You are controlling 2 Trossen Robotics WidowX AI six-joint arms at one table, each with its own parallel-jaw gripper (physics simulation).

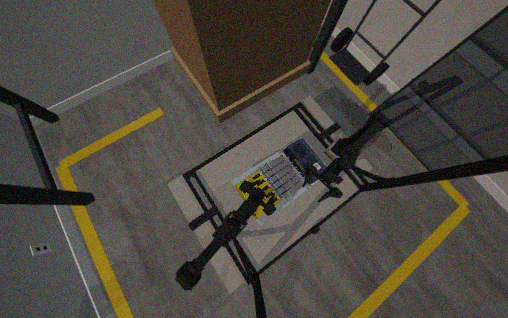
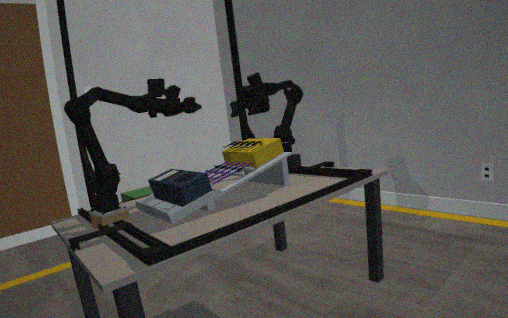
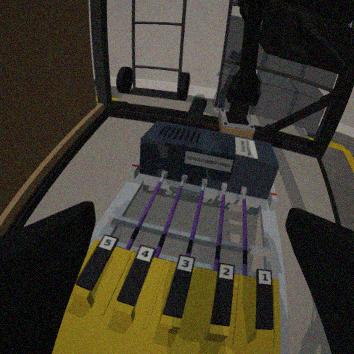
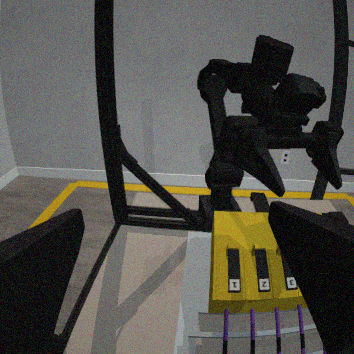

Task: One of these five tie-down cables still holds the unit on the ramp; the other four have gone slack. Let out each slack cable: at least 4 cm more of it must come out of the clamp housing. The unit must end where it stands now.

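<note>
The dark blue unit rests low on the grey ramp, between red marks at its sides. The yellow clamp housing is higher up, with black levers numbered 1 to 5. Purple cables with black bands, such as the middle cable, run to the unit; which ones are slack I cannot tell. My left gripper is open and empty above the housing. My right gripper is open and empty above the unit's side.
A black frame borders the table, with uprights at its ends. A green object lies behind the unit. A tall brown cabinet stands beside the table. A hand truck stands beyond it.
</note>
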